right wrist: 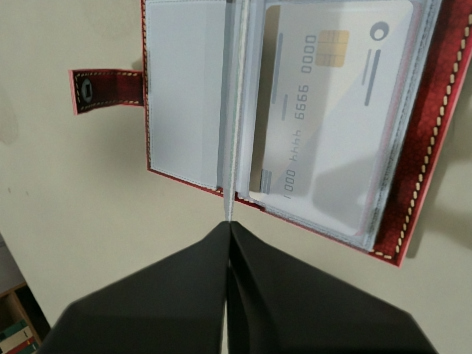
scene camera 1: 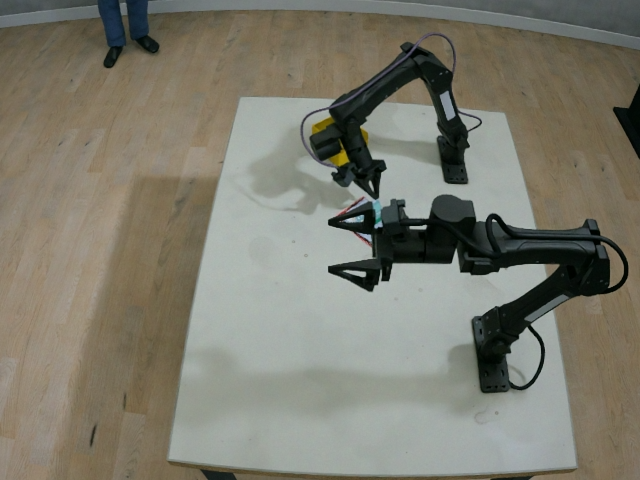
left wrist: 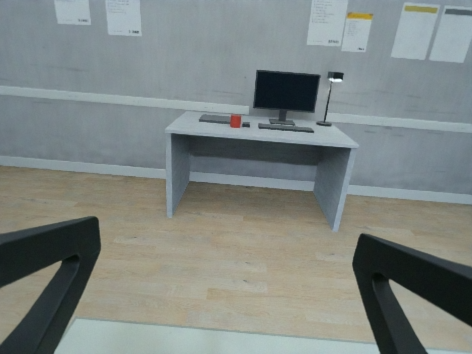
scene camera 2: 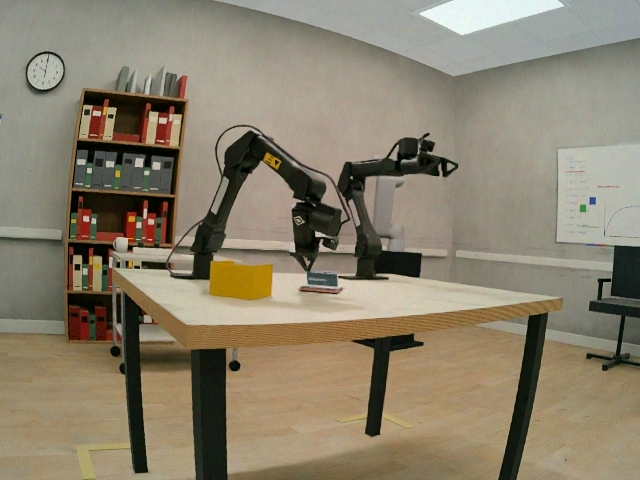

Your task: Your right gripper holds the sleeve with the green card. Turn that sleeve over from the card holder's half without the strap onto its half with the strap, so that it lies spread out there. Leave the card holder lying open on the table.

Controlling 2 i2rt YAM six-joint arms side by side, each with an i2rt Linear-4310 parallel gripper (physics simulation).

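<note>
The red card holder [scene camera 1: 363, 238] [scene camera 2: 320, 290] [right wrist: 425, 165] lies open on the table. Its strap [right wrist: 110, 89] sticks out at the left in the right wrist view; the half beside it bears a clear pale sleeve [right wrist: 182, 100]. A sleeve with a pale bank card [right wrist: 340, 125] lies on the half without the strap. The sleeve with the green card [scene camera 1: 377, 214] [scene camera 2: 322, 279] [right wrist: 236, 115] stands upright near the fold, edge-on in the right wrist view. My right gripper [scene camera 1: 375, 196] [scene camera 2: 308, 269] [right wrist: 228, 236] is shut on its end. My left gripper [scene camera 1: 329, 245] [left wrist: 229, 240] is open and empty, raised above the table.
A yellow open box [scene camera 1: 323, 125] [scene camera 2: 240, 280] stands on the table [scene camera 1: 289, 335] beside the right arm, partly hidden by it in scene camera 1. The left arm reaches over part of the card holder in scene camera 1 and hides some of it.
</note>
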